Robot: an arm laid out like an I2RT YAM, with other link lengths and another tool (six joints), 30 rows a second.
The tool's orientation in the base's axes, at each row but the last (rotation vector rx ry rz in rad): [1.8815 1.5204 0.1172]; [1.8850 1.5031 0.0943]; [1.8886 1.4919 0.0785]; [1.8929 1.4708 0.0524]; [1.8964 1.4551 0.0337]
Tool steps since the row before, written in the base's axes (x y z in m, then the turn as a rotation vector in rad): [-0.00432 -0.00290 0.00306 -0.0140 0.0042 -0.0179]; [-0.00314 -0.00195 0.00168 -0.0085 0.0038 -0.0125]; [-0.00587 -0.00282 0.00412 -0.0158 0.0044 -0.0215]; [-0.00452 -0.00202 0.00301 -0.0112 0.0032 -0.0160]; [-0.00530 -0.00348 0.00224 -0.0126 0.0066 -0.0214]
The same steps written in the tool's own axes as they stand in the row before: [-0.00495 -0.00165 -0.00303 0.0057 -0.0219 0.0047]; [-0.00332 -0.00151 -0.00179 0.0051 -0.0143 0.0035]; [-0.00591 -0.00233 -0.00437 0.0066 -0.0254 0.0065]; [-0.00445 -0.00189 -0.00319 0.0050 -0.0184 0.0051]; [-0.00573 -0.00282 -0.00211 0.0095 -0.0229 0.0067]
